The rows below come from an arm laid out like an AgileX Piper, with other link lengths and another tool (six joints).
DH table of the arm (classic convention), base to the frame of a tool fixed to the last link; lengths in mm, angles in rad. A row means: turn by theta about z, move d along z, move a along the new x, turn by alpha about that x. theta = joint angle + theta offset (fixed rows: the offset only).
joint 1: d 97.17; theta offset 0; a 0; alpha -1.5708
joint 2: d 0; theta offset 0.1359; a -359.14; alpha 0
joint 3: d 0; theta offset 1.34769; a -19.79; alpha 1.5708
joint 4: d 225.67; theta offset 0; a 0; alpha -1.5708
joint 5: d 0; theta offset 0; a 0; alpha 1.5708
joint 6: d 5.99; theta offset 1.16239; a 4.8; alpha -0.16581
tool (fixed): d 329.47; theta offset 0; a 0; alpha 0
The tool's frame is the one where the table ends.
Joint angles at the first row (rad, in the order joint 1, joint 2, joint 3, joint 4, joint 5, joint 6):
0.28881, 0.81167, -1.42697, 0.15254, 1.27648, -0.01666
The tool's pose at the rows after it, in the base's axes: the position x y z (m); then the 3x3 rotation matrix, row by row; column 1 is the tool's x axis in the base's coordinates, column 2 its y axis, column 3 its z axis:
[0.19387, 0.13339, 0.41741], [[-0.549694, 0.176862, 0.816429], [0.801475, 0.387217, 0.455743], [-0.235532, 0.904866, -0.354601]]
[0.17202, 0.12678, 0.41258], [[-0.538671, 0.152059, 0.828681], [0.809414, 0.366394, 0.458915], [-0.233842, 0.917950, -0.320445]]
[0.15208, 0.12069, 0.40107], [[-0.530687, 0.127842, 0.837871], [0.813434, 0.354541, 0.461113], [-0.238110, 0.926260, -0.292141]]
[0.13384, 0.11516, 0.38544], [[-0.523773, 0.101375, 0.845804], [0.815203, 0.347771, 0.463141], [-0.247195, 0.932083, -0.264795]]
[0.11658, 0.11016, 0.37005], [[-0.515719, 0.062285, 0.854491], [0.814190, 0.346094, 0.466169], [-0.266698, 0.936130, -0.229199]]
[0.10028, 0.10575, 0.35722], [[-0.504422, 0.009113, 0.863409], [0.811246, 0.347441, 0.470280], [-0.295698, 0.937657, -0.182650]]
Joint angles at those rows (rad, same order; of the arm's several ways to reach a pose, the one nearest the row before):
0.28887, 0.72977, -1.38854, 0.15576, 1.27837, 0.00129
0.28882, 0.64530, -1.33299, 0.15793, 1.27107, 0.01322
0.28882, 0.55734, -1.26151, 0.15887, 1.25751, 0.01568
0.28880, 0.46534, -1.18064, 0.15933, 1.23962, 0.01178
0.28878, 0.36866, -1.10030, 0.15935, 1.21805, -0.00162
0.28883, 0.26989, -1.02735, 0.15930, 1.19448, -0.02282

